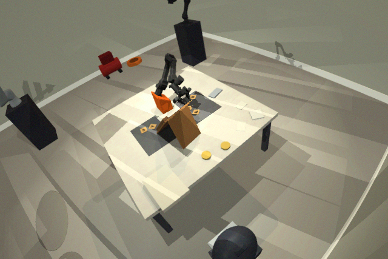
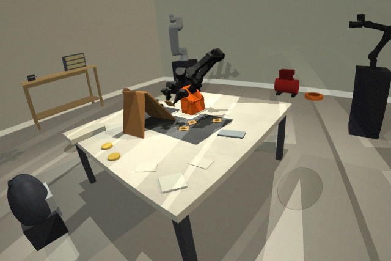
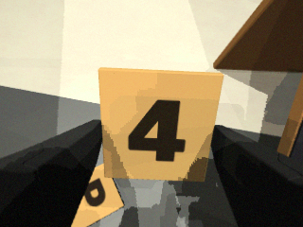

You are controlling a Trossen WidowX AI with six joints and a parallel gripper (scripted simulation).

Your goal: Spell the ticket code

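My gripper tip is now 180 mm to the left of the white ticket, 70 mm above it and 40 mm past it. Round my gripper tip: letter tile right at my gripper tip; grey plate 370 mm to the left, 160 mm below, 90 mm behind; dark mat 170 mm below, 140 mm behind, 110 mm to the right.
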